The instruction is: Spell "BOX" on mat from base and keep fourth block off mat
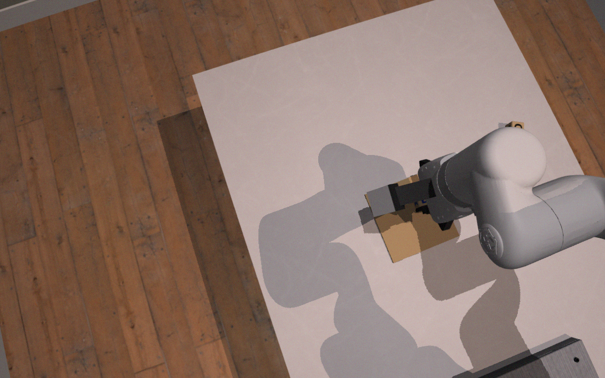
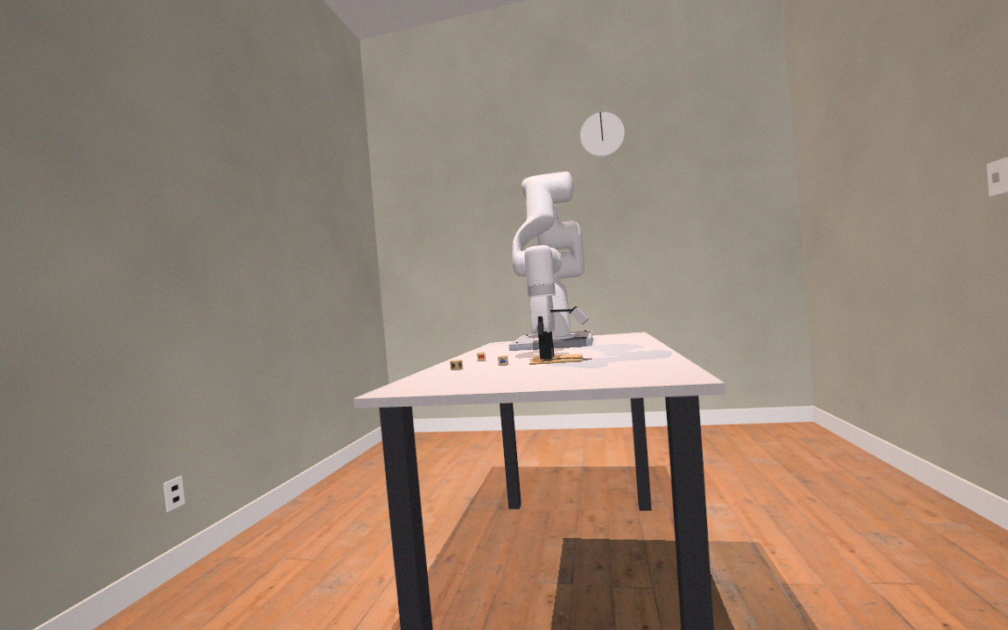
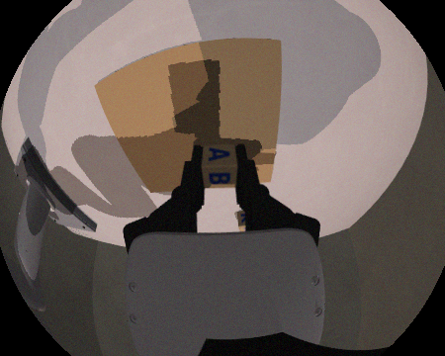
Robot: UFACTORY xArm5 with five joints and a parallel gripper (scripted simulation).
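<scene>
My gripper is now 20 mm past the tan mat, 20 mm to the right of it and 30 mm above it.
</scene>
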